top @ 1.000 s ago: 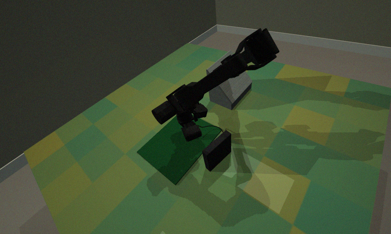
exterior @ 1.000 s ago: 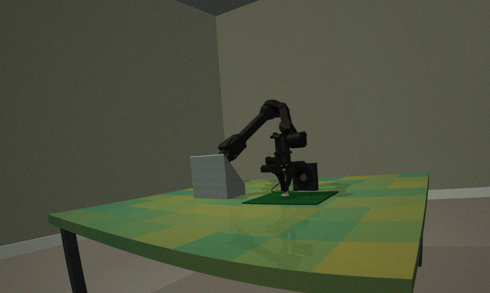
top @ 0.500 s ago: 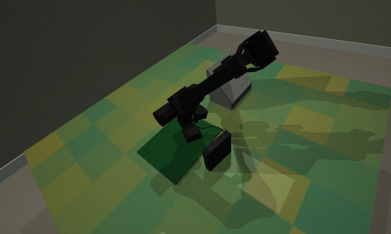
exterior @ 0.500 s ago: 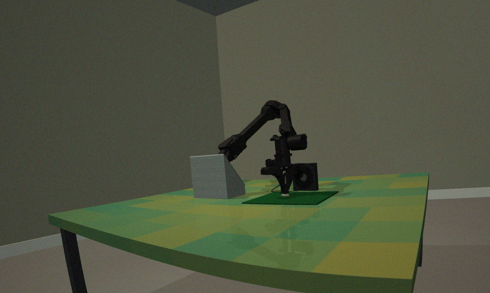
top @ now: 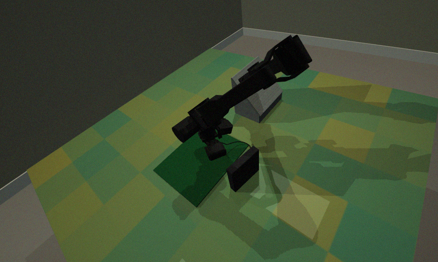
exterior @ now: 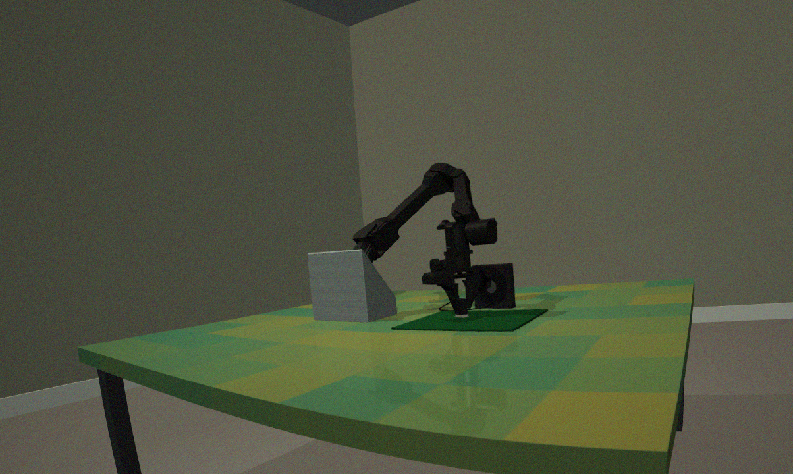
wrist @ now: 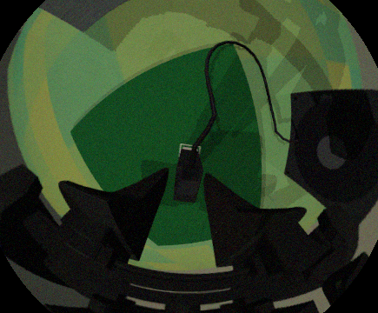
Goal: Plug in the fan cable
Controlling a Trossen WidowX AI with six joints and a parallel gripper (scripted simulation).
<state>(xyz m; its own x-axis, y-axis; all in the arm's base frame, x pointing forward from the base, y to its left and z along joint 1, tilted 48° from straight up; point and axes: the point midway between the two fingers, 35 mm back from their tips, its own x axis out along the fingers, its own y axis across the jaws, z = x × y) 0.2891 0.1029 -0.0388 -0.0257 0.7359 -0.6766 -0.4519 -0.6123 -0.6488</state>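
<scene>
The black plug lies 10 mm behind my gripper tip and 10 mm above it. From my gripper tip the other things lie so: black fan: 10 mm ahead, 150 mm to the left, 40 mm above; then dark green board: 40 mm ahead, 30 mm to the right, 40 mm below.
</scene>
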